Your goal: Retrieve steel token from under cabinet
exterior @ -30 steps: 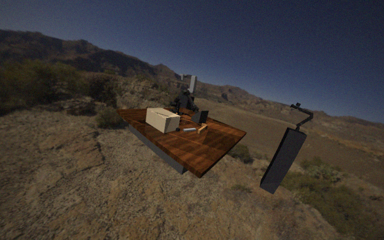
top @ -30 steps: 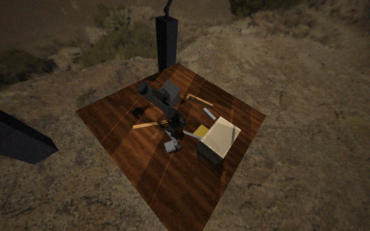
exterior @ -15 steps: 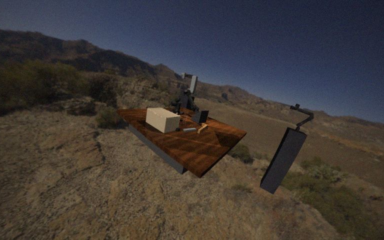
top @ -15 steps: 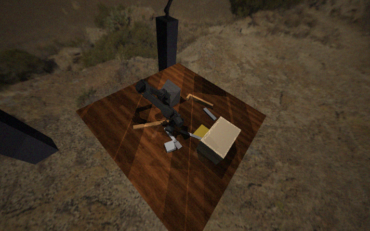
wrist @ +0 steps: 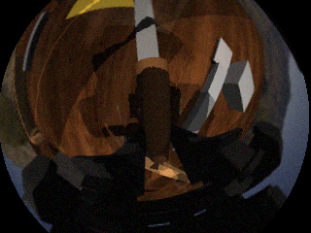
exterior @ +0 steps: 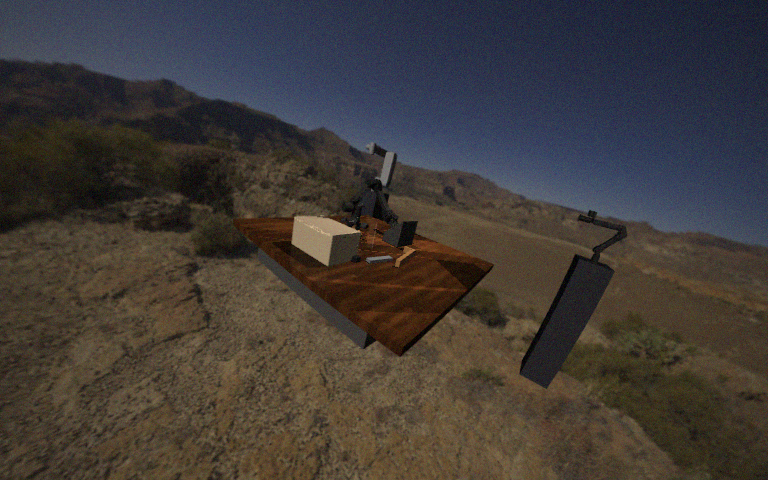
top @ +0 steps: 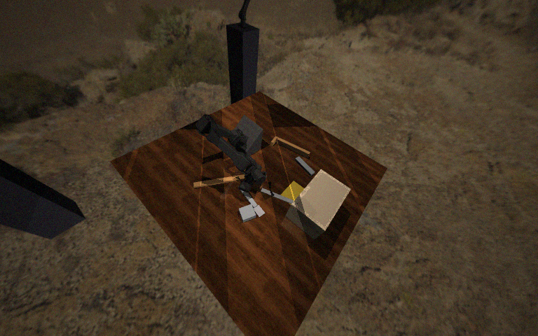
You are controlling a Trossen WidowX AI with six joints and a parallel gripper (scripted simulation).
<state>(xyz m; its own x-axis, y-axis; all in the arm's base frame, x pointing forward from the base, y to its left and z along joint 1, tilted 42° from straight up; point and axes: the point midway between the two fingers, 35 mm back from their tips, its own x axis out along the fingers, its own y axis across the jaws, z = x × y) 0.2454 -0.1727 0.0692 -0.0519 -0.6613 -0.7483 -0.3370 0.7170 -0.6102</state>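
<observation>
My gripper tip is 10 cm short of the grey scraper and 8 cm to the left of it. The rest, counted from my gripper tip: wooden stick 14 cm behind, 11 cm to the right; then grey block 12 cm ahead, 14 cm to the right, 1 cm above; then grey bar 16 cm ahead, 37 cm to the left.
</observation>
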